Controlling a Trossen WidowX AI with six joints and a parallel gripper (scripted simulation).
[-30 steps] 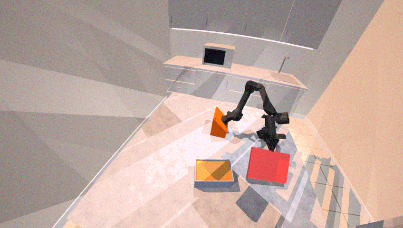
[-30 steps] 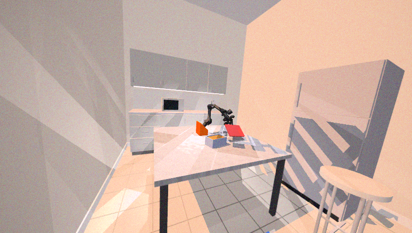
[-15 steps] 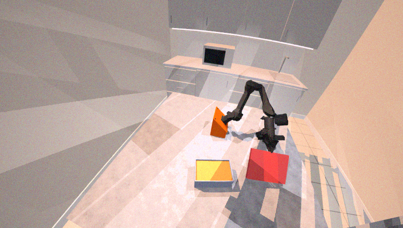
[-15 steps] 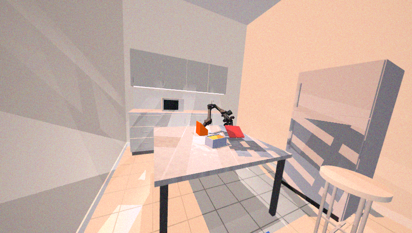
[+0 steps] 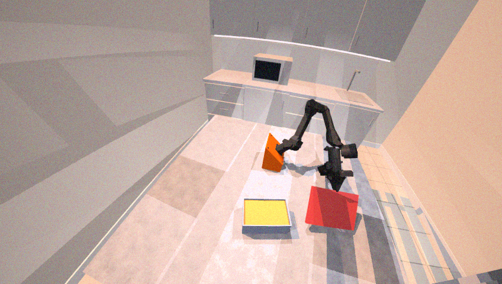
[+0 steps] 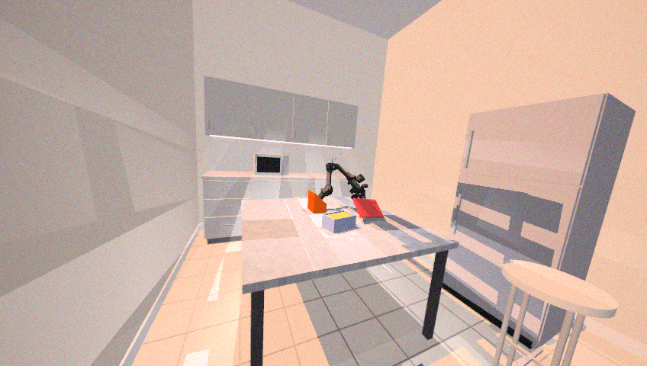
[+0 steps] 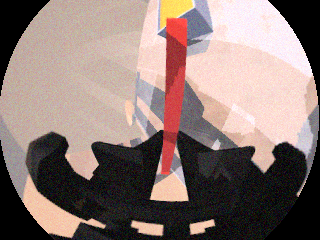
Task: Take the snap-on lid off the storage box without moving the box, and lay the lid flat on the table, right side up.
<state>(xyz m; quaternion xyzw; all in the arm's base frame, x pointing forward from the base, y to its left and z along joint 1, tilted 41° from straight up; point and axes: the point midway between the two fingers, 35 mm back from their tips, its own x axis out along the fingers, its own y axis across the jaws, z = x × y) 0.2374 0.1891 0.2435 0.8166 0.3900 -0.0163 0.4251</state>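
My gripper tip is 60 mm short of the red lid and 50 mm above it. The rest, counted from my gripper tip: storage box (160 mm ahead, 300 mm to the right, 110 mm below).
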